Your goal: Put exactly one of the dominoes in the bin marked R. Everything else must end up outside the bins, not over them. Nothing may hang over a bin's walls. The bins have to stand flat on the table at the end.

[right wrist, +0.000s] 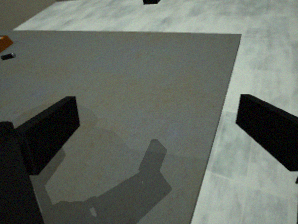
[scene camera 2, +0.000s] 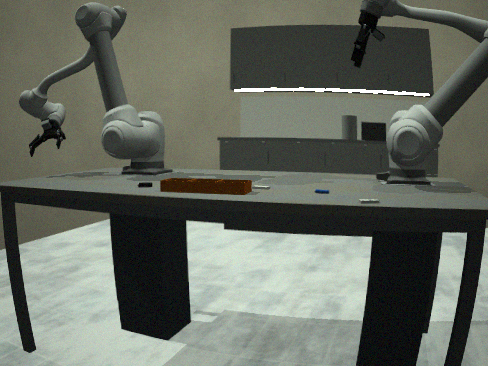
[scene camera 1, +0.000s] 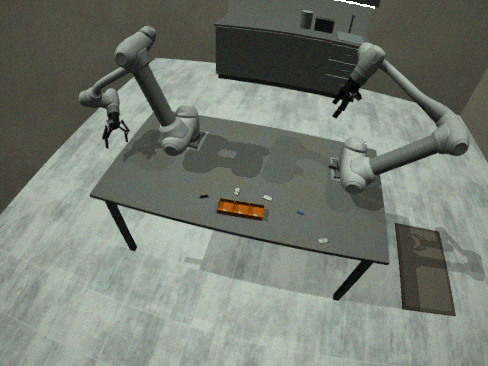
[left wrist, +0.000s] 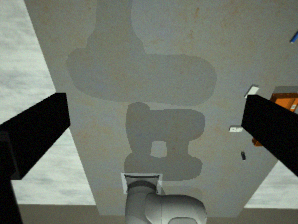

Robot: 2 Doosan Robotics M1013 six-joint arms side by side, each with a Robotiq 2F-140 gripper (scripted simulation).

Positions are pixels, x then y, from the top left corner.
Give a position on an orange bin row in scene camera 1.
227,207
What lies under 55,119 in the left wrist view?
My left gripper.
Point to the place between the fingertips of my right gripper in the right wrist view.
158,110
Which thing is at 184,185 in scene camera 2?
An orange bin row.
